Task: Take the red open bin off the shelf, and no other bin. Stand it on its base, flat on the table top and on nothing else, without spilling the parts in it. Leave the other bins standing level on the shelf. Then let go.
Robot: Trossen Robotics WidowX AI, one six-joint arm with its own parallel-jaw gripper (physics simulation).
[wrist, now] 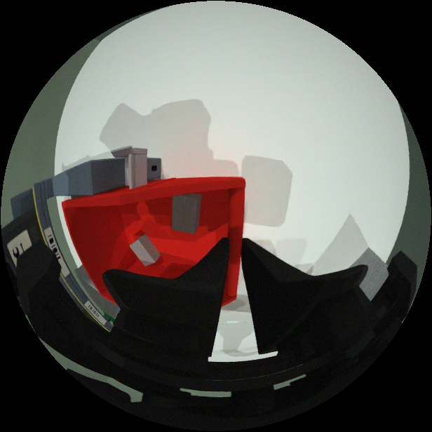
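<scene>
The red open bin is left of centre in the wrist view, its open top facing the camera. A dark grey block and a smaller light grey block are inside it. My gripper is shut on the bin's right wall, one black finger inside and the other outside. The near lower part of the bin is hidden behind the fingers. The white table top shows beyond the bin with shadows on it. I cannot tell the gap under the base. The other bins cannot be made out.
A blue-grey structure runs behind the bin's upper left edge, with a lighter upright piece at its end. I cannot tell whether it is the shelf. A yellow-striped, labelled strip curves down the left. A grey textured piece is at the right.
</scene>
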